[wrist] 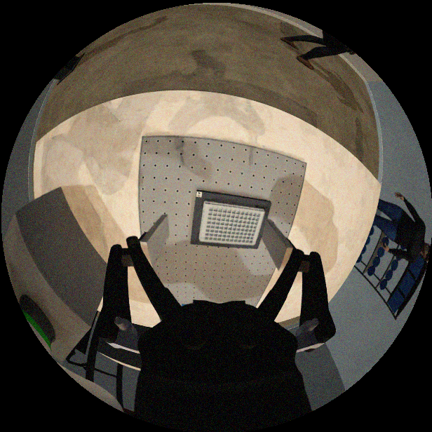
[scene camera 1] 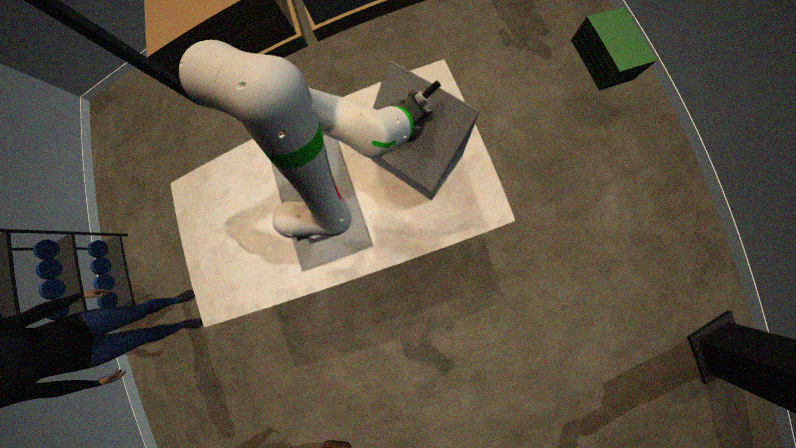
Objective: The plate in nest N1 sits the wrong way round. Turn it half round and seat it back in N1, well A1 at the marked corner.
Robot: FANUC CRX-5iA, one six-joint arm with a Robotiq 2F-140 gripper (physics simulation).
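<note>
In the wrist view a pale, many-welled plate (wrist: 232, 223) lies flat in a dark nest (wrist: 197, 236), on a grey perforated board (wrist: 165, 172). A small white tag (wrist: 199, 194) marks the nest's upper left corner in that view. Which plate corner is well A1 is too small to tell. My gripper (wrist: 216, 227) is open and empty, above the board, with one finger towards each short side of the plate and the plate a little right of the middle between them. In scene camera 1 my arm hides the plate, nest and gripper; part of the board (scene camera 1: 353, 243) shows.
The board lies on a pale table (scene camera 1: 222, 278) (wrist: 65, 155). A grey pedestal block (scene camera 1: 440, 144) (wrist: 55, 235) under the arm's base stands beside it. A person (scene camera 1: 50, 339) (wrist: 410, 222) stands beyond the table's edge, near a rack with blue round things. A green-topped box (scene camera 1: 621, 38) stands farther off.
</note>
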